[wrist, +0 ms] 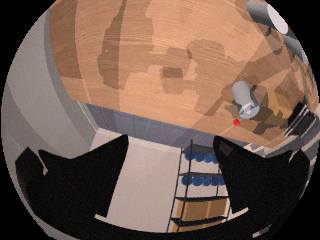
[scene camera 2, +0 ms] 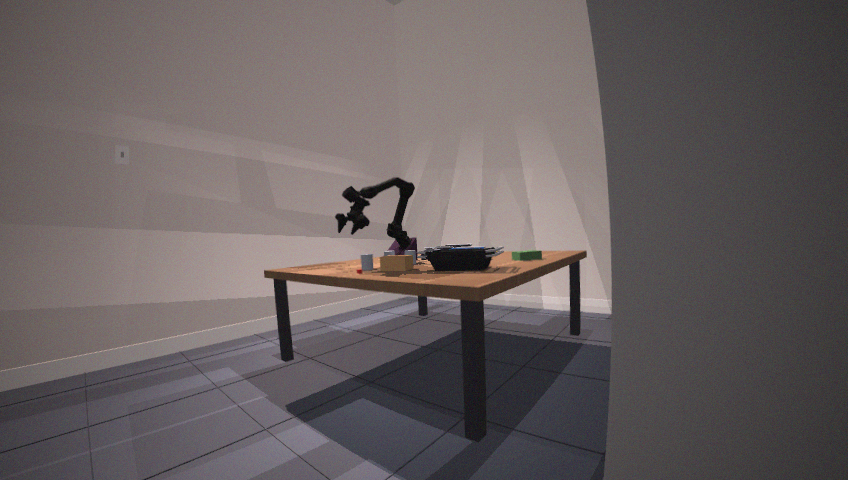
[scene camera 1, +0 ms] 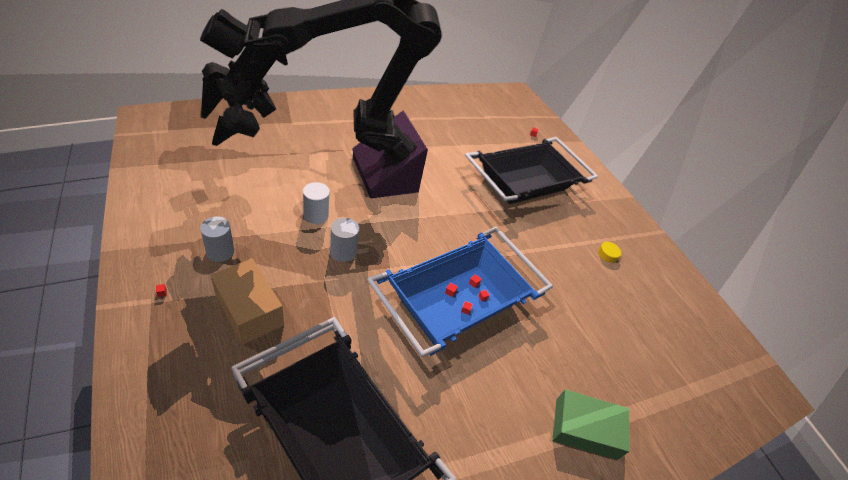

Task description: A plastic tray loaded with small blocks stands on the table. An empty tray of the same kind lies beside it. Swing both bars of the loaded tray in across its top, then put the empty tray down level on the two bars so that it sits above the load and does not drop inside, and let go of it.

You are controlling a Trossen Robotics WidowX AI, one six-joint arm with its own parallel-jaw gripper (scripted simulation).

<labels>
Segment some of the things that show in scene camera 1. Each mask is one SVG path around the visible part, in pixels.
My gripper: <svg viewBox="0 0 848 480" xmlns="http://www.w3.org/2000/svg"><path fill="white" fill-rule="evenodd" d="M238 61L230 61L228 64L230 69L212 62L206 64L202 70L204 77L202 78L203 90L200 117L203 119L207 118L222 98L229 105L224 115L219 115L212 144L215 146L236 133L249 137L257 135L260 130L259 123L254 117L254 113L243 109L243 104L252 110L256 108L264 118L276 110L272 98L267 93L269 90L267 83L263 78L255 78L248 72L246 73L238 65Z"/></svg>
A black tray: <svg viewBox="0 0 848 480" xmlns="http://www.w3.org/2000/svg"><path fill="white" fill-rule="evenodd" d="M598 178L598 175L558 137L544 139L541 144L521 146L493 153L482 154L478 151L465 154L465 157L479 170L499 193L500 197L507 201L508 204L561 192L573 184L578 185L578 182L583 184L592 183L592 180ZM474 159L480 158L480 162L483 163L484 170L479 167ZM551 141L556 140L592 176L586 178L578 172L551 145L553 143Z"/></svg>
A green block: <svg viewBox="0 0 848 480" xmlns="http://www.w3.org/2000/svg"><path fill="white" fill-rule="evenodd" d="M556 399L552 441L617 460L630 452L630 408L608 403L587 395L581 395L570 390L565 390Z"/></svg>
</labels>
